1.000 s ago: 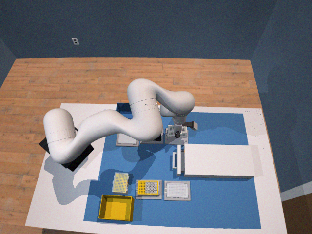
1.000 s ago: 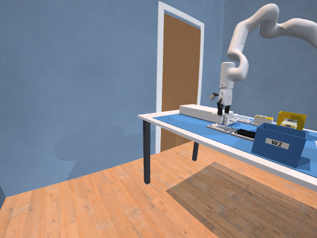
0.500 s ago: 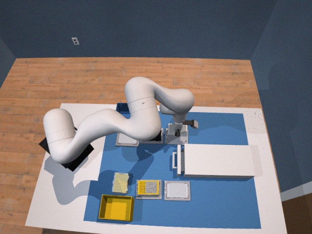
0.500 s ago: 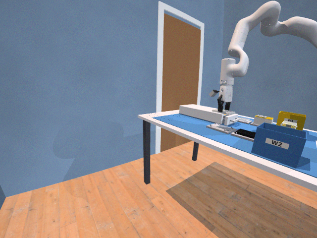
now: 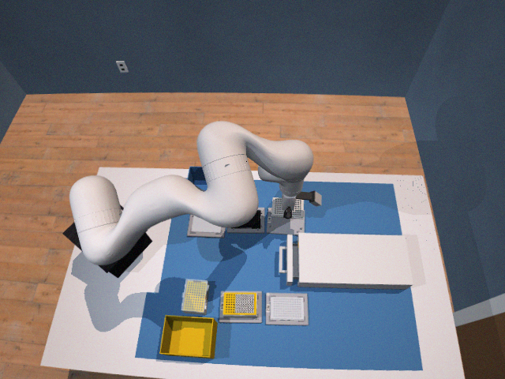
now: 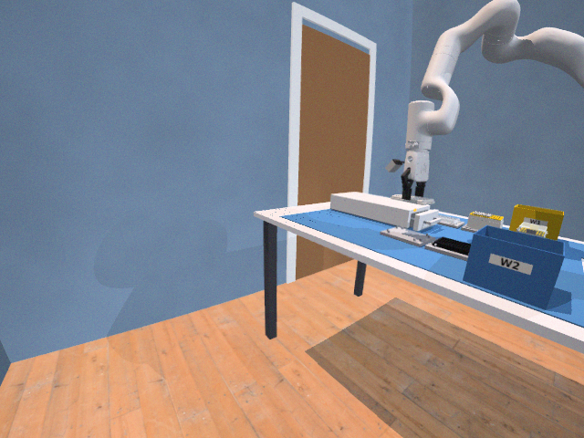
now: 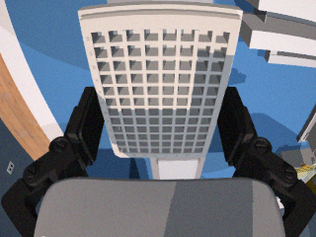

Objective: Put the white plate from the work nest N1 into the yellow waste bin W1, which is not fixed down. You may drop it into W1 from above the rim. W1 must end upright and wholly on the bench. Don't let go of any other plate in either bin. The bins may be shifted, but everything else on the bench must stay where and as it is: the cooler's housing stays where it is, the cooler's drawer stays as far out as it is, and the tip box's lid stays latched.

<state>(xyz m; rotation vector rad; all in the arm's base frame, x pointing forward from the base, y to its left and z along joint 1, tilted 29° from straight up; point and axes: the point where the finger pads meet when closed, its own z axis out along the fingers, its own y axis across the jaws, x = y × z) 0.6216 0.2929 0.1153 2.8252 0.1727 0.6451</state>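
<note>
My gripper is now 540 mm to the left of the yellow bin W1, 290 mm past it and 120 mm above it. The rest, counted from my hand: black plate (170 mm behind, 130 mm below, 20 mm to the right); then white plate (10 mm below); then grey nest (150 mm below).
</note>
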